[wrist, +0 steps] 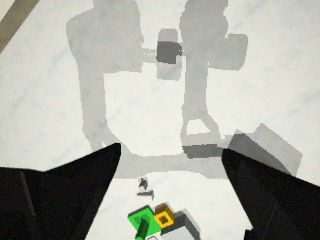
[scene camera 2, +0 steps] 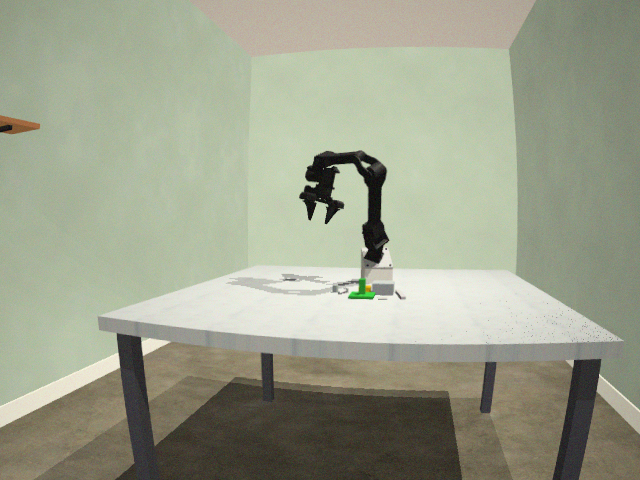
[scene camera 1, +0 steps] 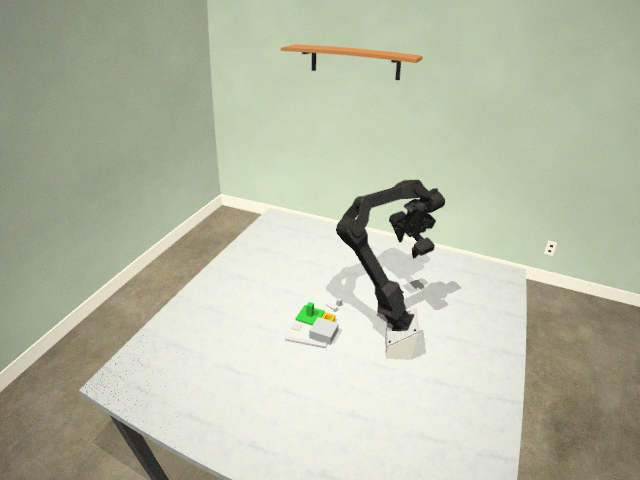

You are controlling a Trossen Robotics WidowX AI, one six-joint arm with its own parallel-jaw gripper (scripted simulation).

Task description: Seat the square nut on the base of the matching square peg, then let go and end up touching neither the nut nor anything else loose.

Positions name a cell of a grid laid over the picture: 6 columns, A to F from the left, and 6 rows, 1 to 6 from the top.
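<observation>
I can see my gripper (scene camera 1: D4). It is visible in the wrist view (wrist: D4) as well, and my gripper also appears in scene camera 2 (scene camera 2: C3).
</observation>
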